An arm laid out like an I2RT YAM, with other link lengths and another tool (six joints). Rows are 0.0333 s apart.
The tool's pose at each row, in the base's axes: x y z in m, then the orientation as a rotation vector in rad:
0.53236, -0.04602, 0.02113, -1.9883, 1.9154, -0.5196
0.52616, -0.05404, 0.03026, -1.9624, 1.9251, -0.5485
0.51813, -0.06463, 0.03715, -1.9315, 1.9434, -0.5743
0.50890, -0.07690, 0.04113, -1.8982, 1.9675, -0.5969
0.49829, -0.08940, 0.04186, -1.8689, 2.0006, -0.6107
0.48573, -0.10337, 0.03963, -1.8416, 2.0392, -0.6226
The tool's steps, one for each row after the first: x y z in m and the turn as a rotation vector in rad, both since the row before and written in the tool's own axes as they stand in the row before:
0.00813, 0.00143, -0.01087, 0.0192, 0.0150, 0.0146
0.01077, 0.00386, -0.00965, 0.0157, 0.0167, 0.0212
0.01259, 0.00600, -0.00756, 0.0122, 0.0177, 0.0251
0.01302, 0.00846, -0.00533, 0.0013, 0.0189, 0.0269
0.01482, 0.01124, -0.00346, -0.0040, 0.0219, 0.0274

